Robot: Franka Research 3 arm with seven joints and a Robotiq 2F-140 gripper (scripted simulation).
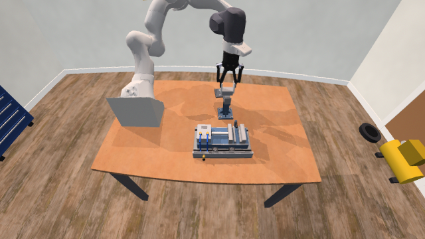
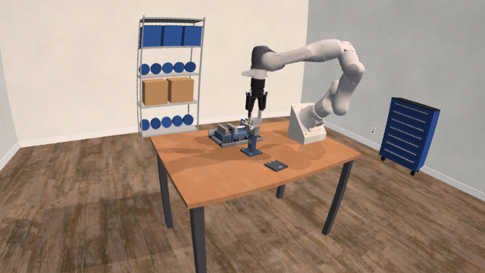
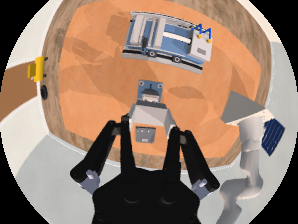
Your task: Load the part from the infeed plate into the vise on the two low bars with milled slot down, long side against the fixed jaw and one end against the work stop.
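Right now my hand is 9 cm short of the fixed jaw, 20 cm to the left of it and 13 cm above it. Also, from my hand: part (3 cm below); air cylinder (10 cm behind, 22 cm to the right, 13 cm below); vise (1 cm behind, 21 cm to the right, 17 cm below).
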